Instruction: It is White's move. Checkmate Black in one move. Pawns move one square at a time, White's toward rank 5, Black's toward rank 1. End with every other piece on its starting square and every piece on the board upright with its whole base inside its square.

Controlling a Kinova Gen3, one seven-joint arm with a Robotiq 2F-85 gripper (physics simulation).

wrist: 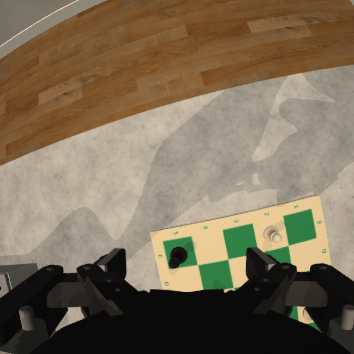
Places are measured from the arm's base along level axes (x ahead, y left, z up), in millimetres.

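Where they show: gripper, fingertip midpoint: (pixel 185 262).
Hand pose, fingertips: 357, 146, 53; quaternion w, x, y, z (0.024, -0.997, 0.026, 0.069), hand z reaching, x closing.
After its pixels a point has its place, as x, y, z.
The green and cream chessboard (pixel 211 244) {373, 130, -63} shows in part at the lower right of the wrist view, its E row along the far edge. A black piece (pixel 178 255) {334, 122, -47} stands upright on green square E5, at the board's left corner. A pale piece (pixel 273 234) {442, 144, -35} stands upright on light square E2. Part of another pale piece (pixel 307 313) {493, 31, -55} shows at the lower right, behind the right finger; its type and square cannot be told. My gripper (pixel 185 262) {357, 146, 53} is open and empty, above the board's left part. The gripper body and fingers hide much of the board.
A grey marbled table top (pixel 75 175) {181, 229, -69} surrounds the board, with darker shadows across it. A wooden floor (pixel 150 60) lies beyond the table's curved edge. A grey metal block (pixel 26 278) shows at the lower left, beside the left finger linkage.
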